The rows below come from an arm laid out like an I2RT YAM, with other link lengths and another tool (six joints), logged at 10 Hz.
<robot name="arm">
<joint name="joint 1" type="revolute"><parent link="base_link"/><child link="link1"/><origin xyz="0 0 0.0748" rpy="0 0 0"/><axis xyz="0 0 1"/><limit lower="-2.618" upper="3.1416"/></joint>
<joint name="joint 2" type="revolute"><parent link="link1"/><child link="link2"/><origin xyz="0.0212 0.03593 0.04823" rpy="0 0 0"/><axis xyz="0 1 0"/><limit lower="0" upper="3.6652"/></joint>
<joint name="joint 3" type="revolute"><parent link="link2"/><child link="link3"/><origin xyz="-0.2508 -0.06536 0" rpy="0 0 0"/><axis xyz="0 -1 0"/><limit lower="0" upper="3.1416"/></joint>
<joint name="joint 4" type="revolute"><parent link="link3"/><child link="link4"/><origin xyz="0.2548 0.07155 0.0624" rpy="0 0 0"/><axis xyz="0 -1 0"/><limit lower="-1.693" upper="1.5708"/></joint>
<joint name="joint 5" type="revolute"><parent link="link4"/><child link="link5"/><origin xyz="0.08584 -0.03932 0.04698" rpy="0 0 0"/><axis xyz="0 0 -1"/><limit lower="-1.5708" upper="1.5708"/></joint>
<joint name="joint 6" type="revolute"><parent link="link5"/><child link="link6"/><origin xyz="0.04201 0 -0.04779" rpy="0 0 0"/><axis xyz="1 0 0"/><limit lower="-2.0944" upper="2.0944"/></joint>
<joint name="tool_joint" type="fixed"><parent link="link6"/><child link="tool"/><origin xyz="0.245 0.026 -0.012" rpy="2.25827 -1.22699 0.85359"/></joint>
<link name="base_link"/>
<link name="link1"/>
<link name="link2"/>
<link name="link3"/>
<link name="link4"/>
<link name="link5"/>
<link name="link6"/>
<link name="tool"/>
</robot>
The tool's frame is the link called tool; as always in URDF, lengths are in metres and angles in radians.
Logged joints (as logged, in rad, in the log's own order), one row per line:
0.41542, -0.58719, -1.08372, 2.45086, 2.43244, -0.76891
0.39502, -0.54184, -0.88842, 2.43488, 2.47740, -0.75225
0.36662, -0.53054, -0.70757, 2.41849, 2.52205, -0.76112
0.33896, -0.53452, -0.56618, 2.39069, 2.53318, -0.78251
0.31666, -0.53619, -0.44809, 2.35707, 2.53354, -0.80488
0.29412, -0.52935, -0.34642, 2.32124, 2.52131, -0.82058
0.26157, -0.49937, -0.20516, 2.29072, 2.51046, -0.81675
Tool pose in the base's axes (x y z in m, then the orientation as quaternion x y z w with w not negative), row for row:
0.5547, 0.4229, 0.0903, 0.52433, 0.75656, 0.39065, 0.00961
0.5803, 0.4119, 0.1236, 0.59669, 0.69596, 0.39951, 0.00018
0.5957, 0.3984, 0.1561, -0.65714, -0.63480, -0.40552, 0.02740
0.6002, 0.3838, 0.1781, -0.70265, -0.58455, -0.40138, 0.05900
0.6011, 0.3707, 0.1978, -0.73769, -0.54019, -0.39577, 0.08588
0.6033, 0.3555, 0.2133, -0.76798, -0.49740, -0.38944, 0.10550
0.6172, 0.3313, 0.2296, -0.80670, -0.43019, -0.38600, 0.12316
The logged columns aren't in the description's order. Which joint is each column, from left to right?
Columns, left to right: joint 1, joint 5, joint 6, joint 2, joint 3, joint 4.
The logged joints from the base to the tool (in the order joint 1, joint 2, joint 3, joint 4, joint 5, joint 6), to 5 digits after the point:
0.41542, 2.45086, 2.43244, -0.76891, -0.58719, -1.08372
0.39502, 2.43488, 2.47740, -0.75225, -0.54184, -0.88842
0.36662, 2.41849, 2.52205, -0.76112, -0.53054, -0.70757
0.33896, 2.39069, 2.53318, -0.78251, -0.53452, -0.56618
0.31666, 2.35707, 2.53354, -0.80488, -0.53619, -0.44809
0.29412, 2.32124, 2.52131, -0.82058, -0.52935, -0.34642
0.26157, 2.29072, 2.51046, -0.81675, -0.49937, -0.20516

